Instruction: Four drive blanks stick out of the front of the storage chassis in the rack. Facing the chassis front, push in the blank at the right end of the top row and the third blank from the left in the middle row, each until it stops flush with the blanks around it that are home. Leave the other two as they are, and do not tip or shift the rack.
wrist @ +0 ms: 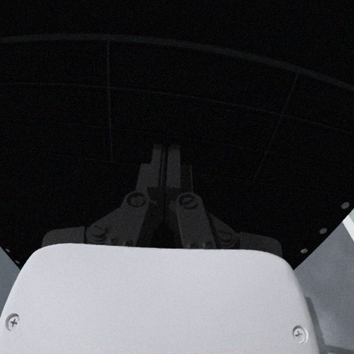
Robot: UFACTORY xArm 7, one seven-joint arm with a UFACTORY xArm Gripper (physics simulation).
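My gripper (166, 162) is shut with its two fingers together and nothing between them. It points at the very dark front of the storage chassis (200, 135), which fills the upper part of the wrist view. Faint lines divide that front into rows and columns. The fingertips appear in front of the part between two upright lines; the gap between tips and front cannot be told. Which blanks stick out cannot be told in the dark.
A thin curved edge (200, 47) crosses the top of the view. Round holes (323, 231) run along the dark rack's lower right edge. Grey floor and a white strip show at the right. The white arm housing (160, 295) fills the bottom.
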